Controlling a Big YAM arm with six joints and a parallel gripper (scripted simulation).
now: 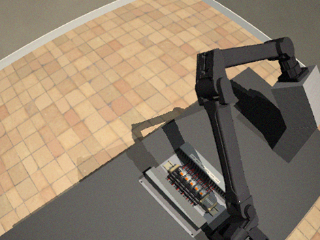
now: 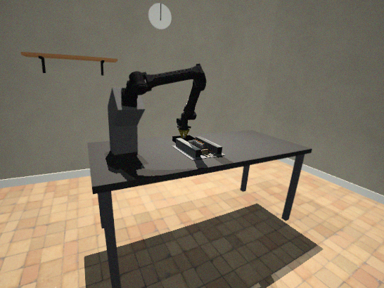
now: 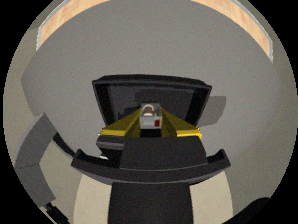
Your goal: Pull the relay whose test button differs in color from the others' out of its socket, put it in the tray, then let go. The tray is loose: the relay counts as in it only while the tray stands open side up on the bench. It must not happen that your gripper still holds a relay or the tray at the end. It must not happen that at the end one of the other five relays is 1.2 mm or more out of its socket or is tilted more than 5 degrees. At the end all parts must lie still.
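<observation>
The black tray lies 20 mm below my hand and 10 mm to the right of it. From my hand the other things lie so: relay right at my hand.
</observation>
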